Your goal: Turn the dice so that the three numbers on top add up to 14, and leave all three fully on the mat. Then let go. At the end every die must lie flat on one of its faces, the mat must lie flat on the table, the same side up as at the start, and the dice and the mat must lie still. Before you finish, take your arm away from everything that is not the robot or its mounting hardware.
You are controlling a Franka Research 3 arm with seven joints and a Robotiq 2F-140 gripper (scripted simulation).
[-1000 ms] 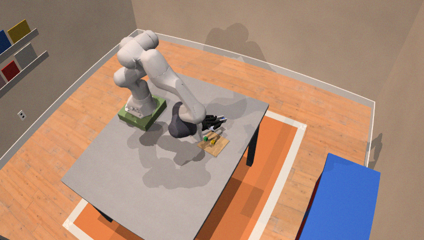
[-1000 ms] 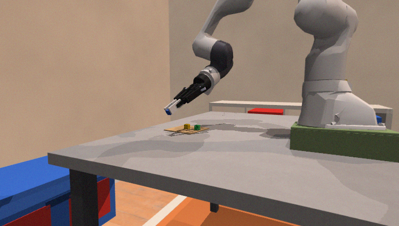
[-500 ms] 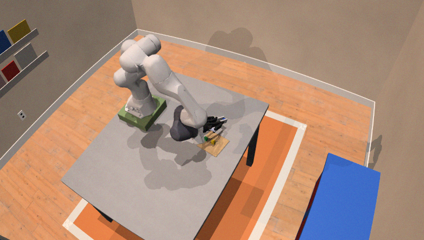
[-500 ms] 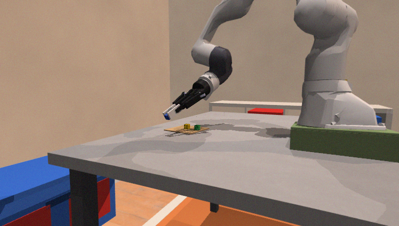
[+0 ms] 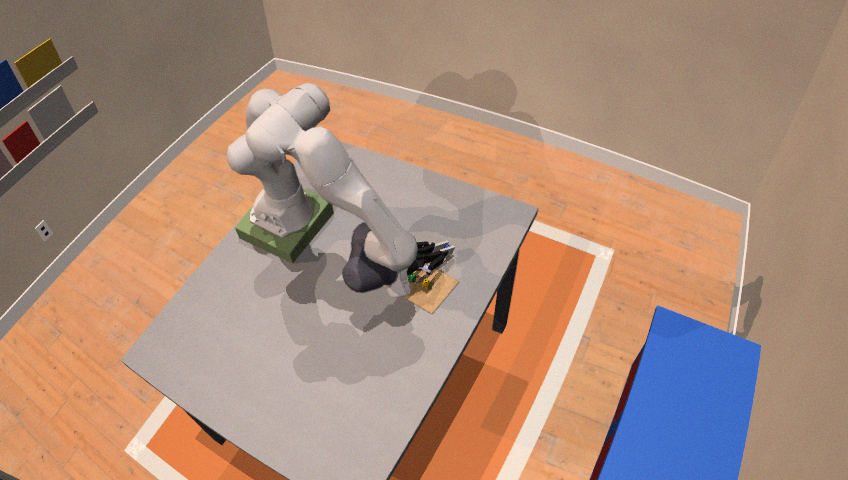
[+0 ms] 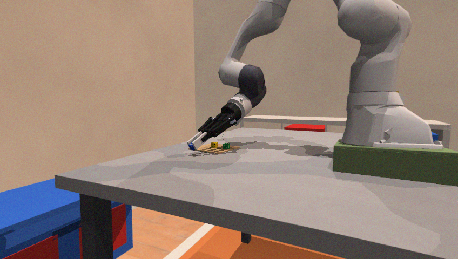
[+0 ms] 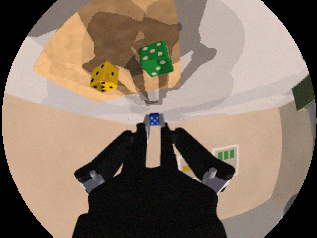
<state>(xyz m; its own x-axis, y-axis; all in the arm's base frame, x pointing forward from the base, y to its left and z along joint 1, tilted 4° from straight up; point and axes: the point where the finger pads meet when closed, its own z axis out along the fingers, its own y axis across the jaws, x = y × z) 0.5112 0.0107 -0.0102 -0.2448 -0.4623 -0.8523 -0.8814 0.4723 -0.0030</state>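
The yellow die is 110 mm to the right of my hand, 30 mm below it and 20 mm behind it. Also, from my hand: tan mat: 120 mm to the right, 50 mm below, 20 mm behind; blue die: 20 mm to the left, 20 mm below, 10 mm ahead; green die: 100 mm to the right, 70 mm behind, 30 mm below.
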